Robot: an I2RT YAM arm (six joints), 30 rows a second.
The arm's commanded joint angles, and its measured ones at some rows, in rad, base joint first. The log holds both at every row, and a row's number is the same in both.
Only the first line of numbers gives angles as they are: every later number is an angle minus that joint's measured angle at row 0.
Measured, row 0:
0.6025 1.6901 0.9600 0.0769 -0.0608 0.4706
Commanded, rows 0 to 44:
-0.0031 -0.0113 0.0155 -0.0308 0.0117 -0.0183
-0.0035 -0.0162 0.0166 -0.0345 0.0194 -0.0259
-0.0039 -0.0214 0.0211 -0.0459 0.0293 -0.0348
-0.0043 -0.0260 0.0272 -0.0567 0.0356 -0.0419
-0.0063 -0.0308 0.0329 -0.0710 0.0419 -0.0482
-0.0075 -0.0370 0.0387 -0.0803 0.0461 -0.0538
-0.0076 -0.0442 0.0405 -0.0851 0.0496 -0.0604
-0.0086 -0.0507 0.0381 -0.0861 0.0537 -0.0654
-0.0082 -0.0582 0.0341 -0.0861 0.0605 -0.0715
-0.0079 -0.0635 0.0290 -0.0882 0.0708 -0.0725
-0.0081 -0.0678 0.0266 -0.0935 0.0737 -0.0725
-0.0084 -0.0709 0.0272 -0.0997 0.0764 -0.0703
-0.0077 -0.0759 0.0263 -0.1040 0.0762 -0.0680
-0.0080 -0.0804 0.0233 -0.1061 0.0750 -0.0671
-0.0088 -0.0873 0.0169 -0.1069 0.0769 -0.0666
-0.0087 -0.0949 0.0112 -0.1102 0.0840 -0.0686
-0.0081 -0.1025 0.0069 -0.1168 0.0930 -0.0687
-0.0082 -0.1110 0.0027 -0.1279 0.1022 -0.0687
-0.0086 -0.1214 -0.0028 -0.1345 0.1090 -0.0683
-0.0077 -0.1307 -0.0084 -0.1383 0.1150 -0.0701
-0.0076 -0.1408 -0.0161 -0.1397 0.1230 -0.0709
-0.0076 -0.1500 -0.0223 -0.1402 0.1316 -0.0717
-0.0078 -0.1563 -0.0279 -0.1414 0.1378 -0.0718
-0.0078 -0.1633 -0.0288 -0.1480 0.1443 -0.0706
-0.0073 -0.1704 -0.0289 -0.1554 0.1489 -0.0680
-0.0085 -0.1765 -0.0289 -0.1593 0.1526 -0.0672
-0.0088 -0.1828 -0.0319 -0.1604 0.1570 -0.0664
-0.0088 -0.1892 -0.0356 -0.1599 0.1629 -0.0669
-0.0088 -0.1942 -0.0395 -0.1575 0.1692 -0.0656
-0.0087 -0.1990 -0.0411 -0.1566 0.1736 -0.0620
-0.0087 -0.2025 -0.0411 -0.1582 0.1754 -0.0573
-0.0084 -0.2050 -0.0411 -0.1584 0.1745 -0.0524
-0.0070 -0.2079 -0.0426 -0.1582 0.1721 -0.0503
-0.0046 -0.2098 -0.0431 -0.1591 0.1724 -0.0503
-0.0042 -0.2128 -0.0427 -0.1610 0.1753 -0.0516
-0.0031 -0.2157 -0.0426 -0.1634 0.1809 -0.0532
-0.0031 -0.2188 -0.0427 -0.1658 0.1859 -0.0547
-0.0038 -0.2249 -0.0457 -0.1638 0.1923 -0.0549
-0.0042 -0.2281 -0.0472 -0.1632 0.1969 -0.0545
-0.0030 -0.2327 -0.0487 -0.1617 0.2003 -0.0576
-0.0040 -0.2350 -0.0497 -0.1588 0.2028 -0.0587
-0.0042 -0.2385 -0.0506 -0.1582 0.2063 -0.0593
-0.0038 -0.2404 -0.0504 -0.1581 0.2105 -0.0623
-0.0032 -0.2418 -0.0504 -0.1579 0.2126 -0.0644
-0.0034 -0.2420 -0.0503 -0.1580 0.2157 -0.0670
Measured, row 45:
-0.0053 -0.2105 -0.0405 -0.1503 0.1880 -0.0561
